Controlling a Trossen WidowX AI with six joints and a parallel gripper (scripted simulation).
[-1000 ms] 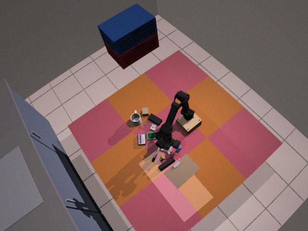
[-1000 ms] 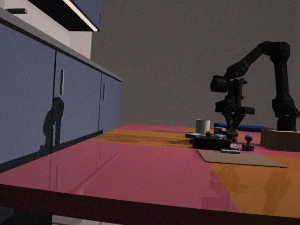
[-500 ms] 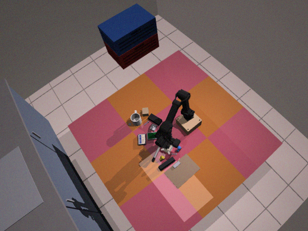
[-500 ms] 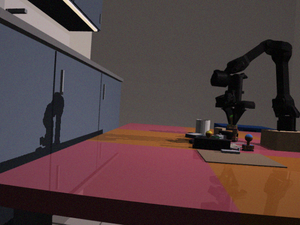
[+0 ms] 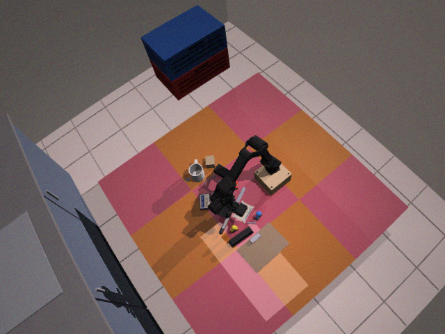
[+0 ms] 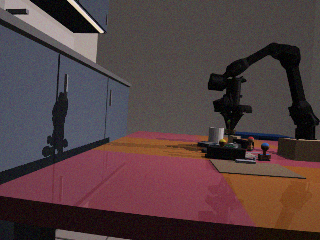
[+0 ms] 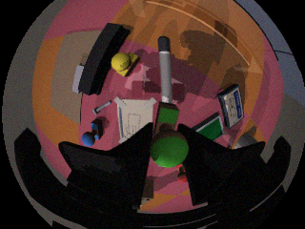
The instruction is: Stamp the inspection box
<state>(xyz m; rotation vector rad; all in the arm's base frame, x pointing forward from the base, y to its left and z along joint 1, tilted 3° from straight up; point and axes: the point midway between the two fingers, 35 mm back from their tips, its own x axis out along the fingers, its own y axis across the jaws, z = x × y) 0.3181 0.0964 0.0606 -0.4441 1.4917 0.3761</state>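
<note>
The marker lies 90 mm below my gripper tip, 70 mm ahead of it and 30 mm to the left of it. Also, from my gripper tip: yellow-knobbed stamp: 80 mm to the left, 80 mm below, 30 mm ahead; white card: 100 mm below, 70 mm behind, 20 mm to the left; green-knobbed stamp: right at my gripper tip.
</note>
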